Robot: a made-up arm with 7 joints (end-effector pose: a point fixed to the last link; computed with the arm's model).
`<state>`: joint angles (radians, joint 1 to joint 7).
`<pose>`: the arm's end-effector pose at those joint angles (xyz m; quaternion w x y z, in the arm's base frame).
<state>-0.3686 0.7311 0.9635 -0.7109 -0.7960 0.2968 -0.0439</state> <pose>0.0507 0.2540 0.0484 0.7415 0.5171 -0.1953 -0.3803</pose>
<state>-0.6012 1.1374 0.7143 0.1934 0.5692 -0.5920 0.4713</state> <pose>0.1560 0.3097 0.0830 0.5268 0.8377 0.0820 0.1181</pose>
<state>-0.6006 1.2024 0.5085 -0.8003 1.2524 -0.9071 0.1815</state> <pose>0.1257 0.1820 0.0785 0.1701 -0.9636 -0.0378 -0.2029</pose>
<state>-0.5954 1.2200 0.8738 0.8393 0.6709 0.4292 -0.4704</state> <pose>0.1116 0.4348 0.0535 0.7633 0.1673 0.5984 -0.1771</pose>
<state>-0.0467 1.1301 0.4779 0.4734 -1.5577 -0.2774 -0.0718</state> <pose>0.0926 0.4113 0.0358 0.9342 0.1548 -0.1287 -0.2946</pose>
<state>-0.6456 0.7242 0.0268 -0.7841 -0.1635 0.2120 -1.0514</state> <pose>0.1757 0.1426 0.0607 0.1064 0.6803 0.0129 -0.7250</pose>
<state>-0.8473 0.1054 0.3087 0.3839 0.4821 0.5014 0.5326</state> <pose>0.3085 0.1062 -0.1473 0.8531 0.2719 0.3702 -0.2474</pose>
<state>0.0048 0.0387 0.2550 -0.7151 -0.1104 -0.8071 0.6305</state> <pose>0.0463 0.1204 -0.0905 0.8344 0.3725 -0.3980 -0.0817</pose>
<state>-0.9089 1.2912 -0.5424 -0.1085 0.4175 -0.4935 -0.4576</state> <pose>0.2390 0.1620 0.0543 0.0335 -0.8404 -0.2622 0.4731</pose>
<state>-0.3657 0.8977 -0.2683 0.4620 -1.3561 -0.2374 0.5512</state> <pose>0.2089 0.2967 -0.0924 0.9459 -0.0280 0.1467 -0.2879</pose>
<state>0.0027 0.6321 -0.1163 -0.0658 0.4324 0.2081 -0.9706</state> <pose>0.1557 0.2070 -0.1618 0.1685 0.2404 0.4813 -0.8260</pose>
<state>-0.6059 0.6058 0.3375 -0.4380 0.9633 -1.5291 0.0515</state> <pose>0.1705 0.1583 -0.0390 0.0397 -0.9698 0.2042 0.1274</pose>
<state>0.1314 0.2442 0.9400 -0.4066 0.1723 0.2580 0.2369</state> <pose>-0.0018 0.2441 -0.0922 0.8577 0.3296 0.3926 -0.0411</pose>
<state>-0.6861 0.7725 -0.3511 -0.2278 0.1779 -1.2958 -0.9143</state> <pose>0.1859 0.1152 0.0002 0.2156 -0.8406 0.1997 0.4551</pose>
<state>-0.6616 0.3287 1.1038 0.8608 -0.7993 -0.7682 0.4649</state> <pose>0.1449 0.2904 -0.2137 0.9321 -0.0928 -0.2100 0.2802</pose>
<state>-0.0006 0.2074 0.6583 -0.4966 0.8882 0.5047 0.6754</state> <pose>0.0635 0.2061 -0.1340 0.7035 0.4625 0.4887 0.2287</pose>
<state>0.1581 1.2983 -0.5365 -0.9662 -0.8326 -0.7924 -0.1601</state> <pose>0.1078 0.1592 0.0352 0.3803 0.1786 -0.3038 -0.8551</pose>
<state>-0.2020 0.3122 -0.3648 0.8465 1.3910 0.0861 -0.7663</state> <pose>0.1125 0.1444 -0.3383 0.2127 -0.2445 -0.6755 0.6624</pose>
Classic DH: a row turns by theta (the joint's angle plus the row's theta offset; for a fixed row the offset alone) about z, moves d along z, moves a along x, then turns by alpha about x. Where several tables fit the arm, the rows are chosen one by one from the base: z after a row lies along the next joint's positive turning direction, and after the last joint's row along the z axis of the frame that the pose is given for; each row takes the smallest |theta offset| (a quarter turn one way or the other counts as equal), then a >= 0, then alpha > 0; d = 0 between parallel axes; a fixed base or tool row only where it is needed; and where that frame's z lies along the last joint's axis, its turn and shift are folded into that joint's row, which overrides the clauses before.
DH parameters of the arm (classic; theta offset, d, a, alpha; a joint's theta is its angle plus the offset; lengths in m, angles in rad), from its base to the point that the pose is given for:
base (fixed): -0.071 0.0453 0.0221 -1.3004
joint 1: -1.3111 0.0367 -0.0152 -1.5708
joint 2: 1.2915 -0.0256 -0.0203 1.5708
joint 3: 1.5708 -0.2447 0.0102 -1.5708
joint 4: 1.5708 0.0469 0.0172 1.5708
joint 5: 0 0.1268 -0.0275 -1.5708
joint 6: -1.5708 -0.0255 0.059 1.5708
joint 7: -0.2644 0.0407 -0.0259 0.4544
tool (fixed): -1.0497 -0.0406 0 0

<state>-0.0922 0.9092 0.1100 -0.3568 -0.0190 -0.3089 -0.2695</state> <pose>0.1473 0.2144 -0.0085 0.4210 0.6508 0.1286 -0.6186</pose>
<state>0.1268 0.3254 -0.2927 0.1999 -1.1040 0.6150 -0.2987</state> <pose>0.0580 0.1570 -0.2677 0.4876 -0.4842 0.1618 -0.7083</pose>
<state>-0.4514 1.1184 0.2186 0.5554 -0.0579 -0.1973 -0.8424</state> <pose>0.2150 0.3557 0.0281 0.4544 0.4263 0.4177 -0.6613</pose>
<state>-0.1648 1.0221 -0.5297 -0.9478 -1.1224 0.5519 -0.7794</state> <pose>0.1362 0.1238 -0.0333 0.0583 0.0617 0.0285 0.9960</pose>
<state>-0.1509 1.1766 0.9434 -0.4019 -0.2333 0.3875 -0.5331</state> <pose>0.0786 0.2799 0.1455 0.6067 0.6174 0.2804 -0.4150</pose>
